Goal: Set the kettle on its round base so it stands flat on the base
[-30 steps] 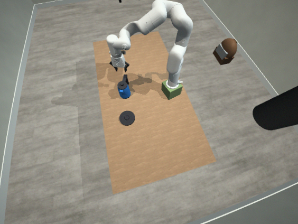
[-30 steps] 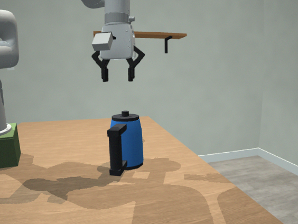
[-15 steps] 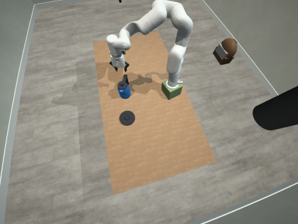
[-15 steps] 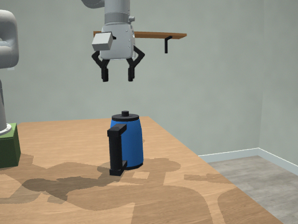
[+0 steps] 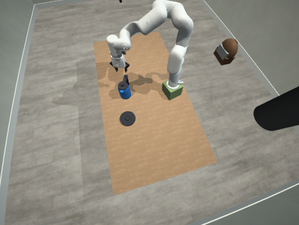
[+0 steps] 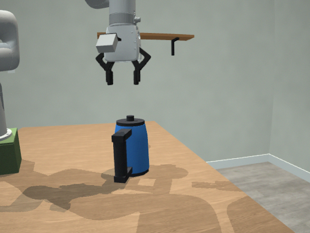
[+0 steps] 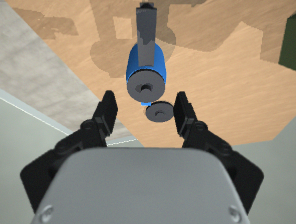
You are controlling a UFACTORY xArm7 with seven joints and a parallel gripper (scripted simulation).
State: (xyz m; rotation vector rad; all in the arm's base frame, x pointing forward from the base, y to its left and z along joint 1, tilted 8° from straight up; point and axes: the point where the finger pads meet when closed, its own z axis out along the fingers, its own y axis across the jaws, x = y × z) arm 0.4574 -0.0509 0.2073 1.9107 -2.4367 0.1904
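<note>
The blue kettle is 10 mm ahead of my hand, 30 mm to the left of it and 210 mm below it. The rest, counted from my hand: round black base 10 mm ahead, 340 mm to the left, 290 mm below.
</note>
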